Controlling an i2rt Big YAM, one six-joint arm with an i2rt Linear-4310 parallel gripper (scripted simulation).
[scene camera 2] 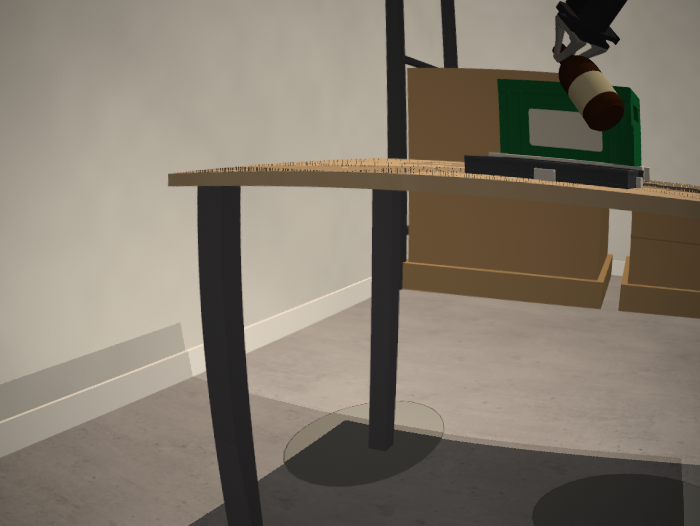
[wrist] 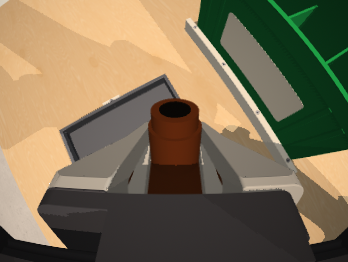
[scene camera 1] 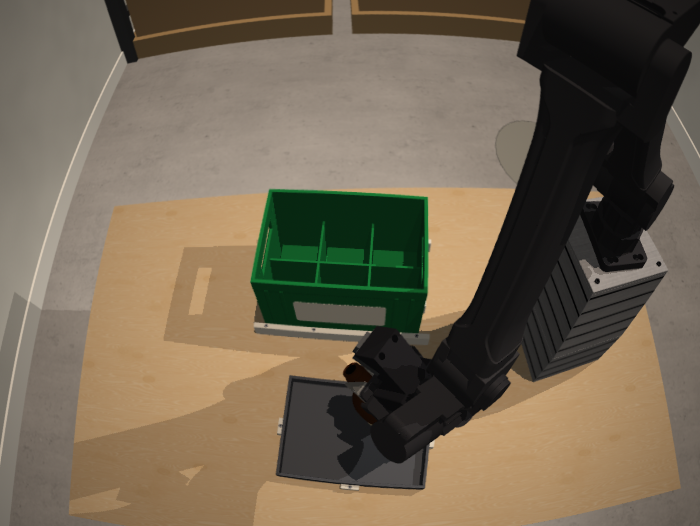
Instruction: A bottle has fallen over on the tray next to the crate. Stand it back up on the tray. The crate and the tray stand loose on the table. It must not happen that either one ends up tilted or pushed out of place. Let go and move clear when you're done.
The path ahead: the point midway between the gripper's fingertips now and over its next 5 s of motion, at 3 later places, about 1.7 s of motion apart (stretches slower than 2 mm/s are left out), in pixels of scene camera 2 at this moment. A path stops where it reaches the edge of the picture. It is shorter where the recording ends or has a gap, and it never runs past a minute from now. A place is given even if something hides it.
The gripper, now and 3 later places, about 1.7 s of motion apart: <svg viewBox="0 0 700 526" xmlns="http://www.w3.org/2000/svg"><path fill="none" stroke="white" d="M562 61L561 59L562 66L564 91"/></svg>
